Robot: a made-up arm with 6 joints.
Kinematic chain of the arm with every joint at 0, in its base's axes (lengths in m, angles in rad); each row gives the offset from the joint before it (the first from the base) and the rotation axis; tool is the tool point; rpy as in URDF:
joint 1: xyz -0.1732 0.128 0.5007 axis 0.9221 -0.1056 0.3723
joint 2: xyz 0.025 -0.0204 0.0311 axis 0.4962 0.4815 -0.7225
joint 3: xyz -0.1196 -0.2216 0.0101 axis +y
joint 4: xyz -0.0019 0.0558 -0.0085 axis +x
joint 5: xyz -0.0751 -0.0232 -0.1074 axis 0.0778 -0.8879 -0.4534
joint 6: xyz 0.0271 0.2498 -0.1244 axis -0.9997 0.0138 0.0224
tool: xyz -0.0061 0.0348 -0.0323 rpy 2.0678 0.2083 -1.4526
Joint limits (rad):
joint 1: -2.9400..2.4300
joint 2: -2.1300..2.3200
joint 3: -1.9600..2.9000
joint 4: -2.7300..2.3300
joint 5: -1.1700..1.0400
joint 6: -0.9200..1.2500
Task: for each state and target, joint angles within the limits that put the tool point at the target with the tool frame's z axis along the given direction. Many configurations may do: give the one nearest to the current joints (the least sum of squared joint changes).
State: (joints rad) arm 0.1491 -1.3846 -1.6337 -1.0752 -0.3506 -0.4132
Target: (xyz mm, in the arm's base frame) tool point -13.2 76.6 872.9 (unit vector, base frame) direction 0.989 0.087 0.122
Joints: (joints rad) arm 0.3134 -1.1996 -1.9600 -1.0913 0.2452 0.2774
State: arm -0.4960 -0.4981 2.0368 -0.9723 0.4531 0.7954
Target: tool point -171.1 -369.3 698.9 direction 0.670 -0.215 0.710
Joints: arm -0.0822 -0.9099 2.2099 -1.9843 0.8068 0.4500
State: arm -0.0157 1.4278 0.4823 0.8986 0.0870 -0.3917
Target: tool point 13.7 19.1 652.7 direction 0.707 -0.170 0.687
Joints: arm -0.3207 2.2657 0.2556 0.9111 0.1859 -0.8142
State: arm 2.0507 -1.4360 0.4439 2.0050 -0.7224 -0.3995
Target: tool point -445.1 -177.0 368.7 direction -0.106 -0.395 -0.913
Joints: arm 1.0872 -0.9717 0.2688 1.5947 -0.8545 -0.0623
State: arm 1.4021 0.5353 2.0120 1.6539 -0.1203 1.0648
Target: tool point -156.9 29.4 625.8 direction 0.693 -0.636 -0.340
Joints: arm 2.1239 0.0427 2.3317 1.2987 -0.2373 1.2500
